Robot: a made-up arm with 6 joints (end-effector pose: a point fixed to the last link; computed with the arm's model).
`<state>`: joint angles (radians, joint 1 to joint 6).
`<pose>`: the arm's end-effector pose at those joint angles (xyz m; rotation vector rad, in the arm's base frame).
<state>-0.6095 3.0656 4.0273 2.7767 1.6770 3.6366</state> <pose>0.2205 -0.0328 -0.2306 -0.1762 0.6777 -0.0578</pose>
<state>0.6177 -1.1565 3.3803 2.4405 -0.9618 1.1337</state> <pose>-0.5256 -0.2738 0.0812 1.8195 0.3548 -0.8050</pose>
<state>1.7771 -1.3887 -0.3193 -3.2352 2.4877 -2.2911</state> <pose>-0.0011 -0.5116 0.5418 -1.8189 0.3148 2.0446</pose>
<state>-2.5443 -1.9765 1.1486 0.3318 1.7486 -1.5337</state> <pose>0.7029 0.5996 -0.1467 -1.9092 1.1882 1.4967</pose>
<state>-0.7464 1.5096 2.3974 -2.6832 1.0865 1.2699</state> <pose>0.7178 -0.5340 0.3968 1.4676 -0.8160 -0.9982</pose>
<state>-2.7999 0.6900 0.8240 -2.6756 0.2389 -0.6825</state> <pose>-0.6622 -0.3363 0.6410 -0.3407 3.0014 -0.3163</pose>
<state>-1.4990 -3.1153 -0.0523 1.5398 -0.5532 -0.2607</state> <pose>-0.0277 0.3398 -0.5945 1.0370 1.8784 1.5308</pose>
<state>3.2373 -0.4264 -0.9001 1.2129 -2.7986 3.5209</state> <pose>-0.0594 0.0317 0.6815 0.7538 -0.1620 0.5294</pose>
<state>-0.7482 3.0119 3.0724 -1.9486 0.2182 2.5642</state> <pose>0.3245 -0.2477 -0.5876 -0.5544 0.3088 -0.9138</pose>
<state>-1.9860 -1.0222 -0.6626 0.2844 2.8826 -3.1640</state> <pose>0.0168 0.2910 0.6217 0.2010 0.2549 1.0583</pose>
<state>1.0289 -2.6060 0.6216 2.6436 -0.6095 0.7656</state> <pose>-0.4126 -0.5043 -0.4997 0.4306 0.5593 -1.6644</pose>
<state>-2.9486 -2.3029 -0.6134 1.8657 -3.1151 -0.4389</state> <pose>0.6197 0.0896 0.0055 -0.7627 1.5169 0.8604</pose>
